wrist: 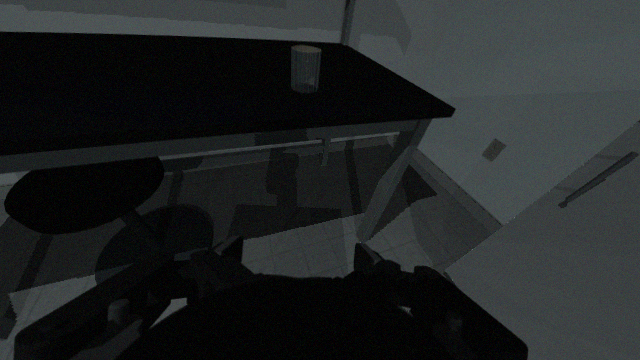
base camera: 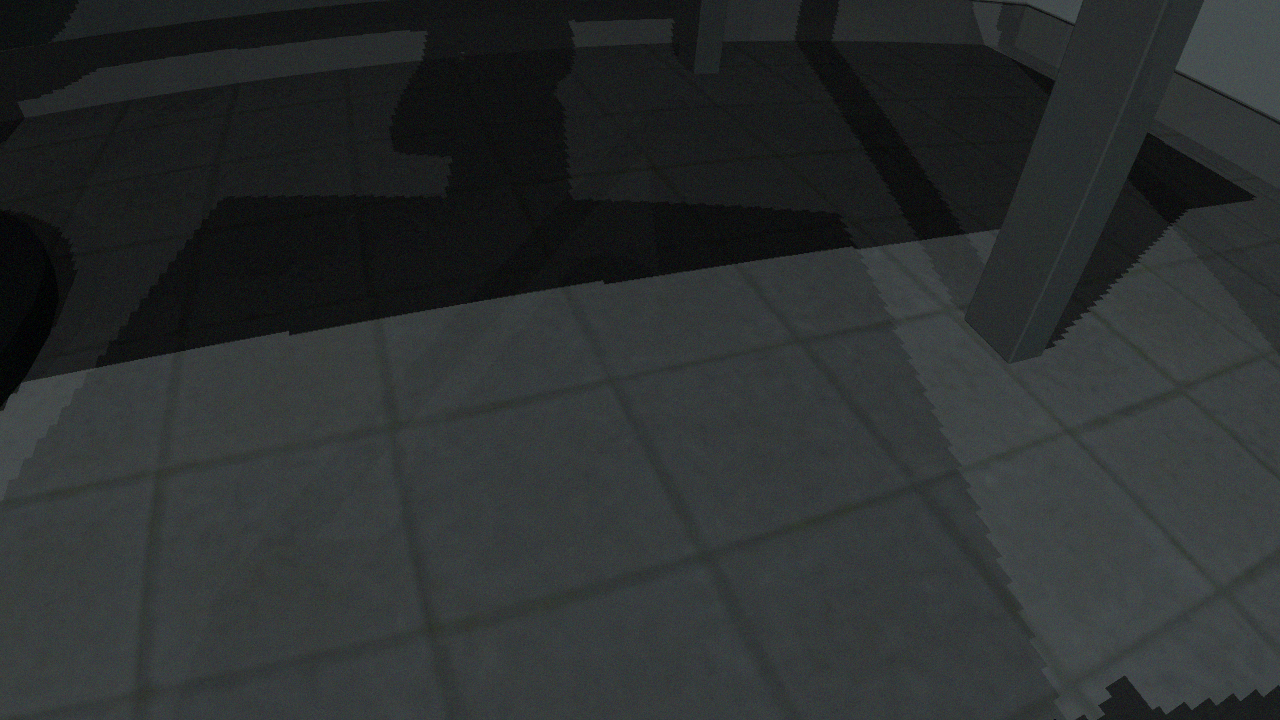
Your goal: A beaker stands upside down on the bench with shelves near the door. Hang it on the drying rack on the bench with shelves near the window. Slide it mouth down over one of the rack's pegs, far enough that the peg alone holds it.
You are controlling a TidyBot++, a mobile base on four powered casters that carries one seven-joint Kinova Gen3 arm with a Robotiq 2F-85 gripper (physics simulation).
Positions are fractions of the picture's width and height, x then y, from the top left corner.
I see my gripper (wrist: 0.47, 0.70) and a beaker (wrist: 0.48, 0.17).
The base camera view does not show the beaker: it is out of frame.
